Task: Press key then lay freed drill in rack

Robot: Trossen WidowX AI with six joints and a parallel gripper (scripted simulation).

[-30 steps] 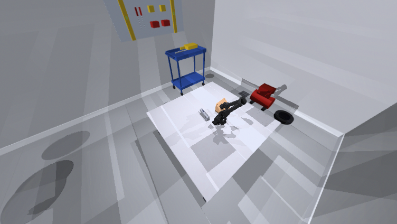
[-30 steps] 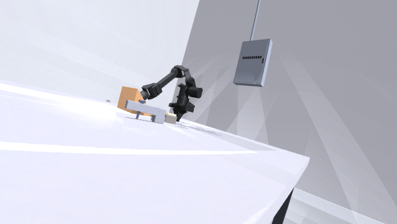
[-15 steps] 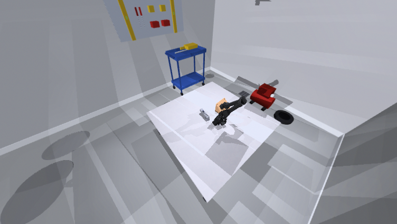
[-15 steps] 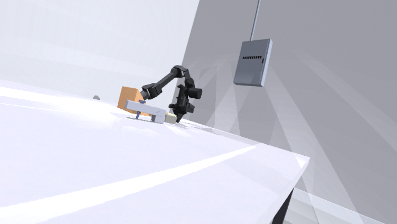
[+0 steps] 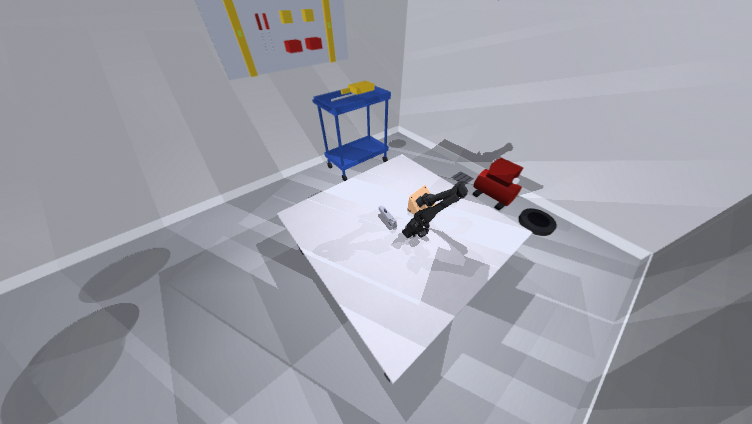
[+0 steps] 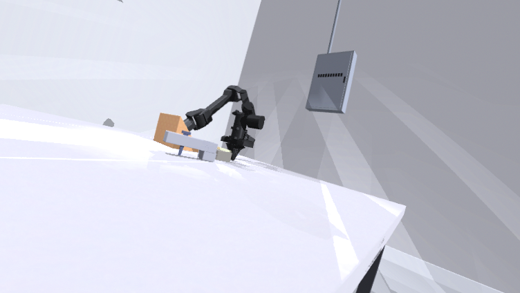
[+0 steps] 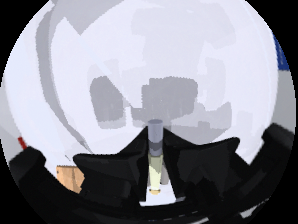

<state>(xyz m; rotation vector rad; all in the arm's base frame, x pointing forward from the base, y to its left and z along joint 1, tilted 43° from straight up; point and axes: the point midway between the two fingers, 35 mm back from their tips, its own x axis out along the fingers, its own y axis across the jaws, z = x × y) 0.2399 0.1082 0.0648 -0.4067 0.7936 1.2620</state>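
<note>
Now: the drill 10 mm behind my gripper tip, 40 mm to the right of it and 40 mm above it. Also, from my gripper tip: dark block (20 mm behind, 50 mm to the right, 10 mm above).
</note>
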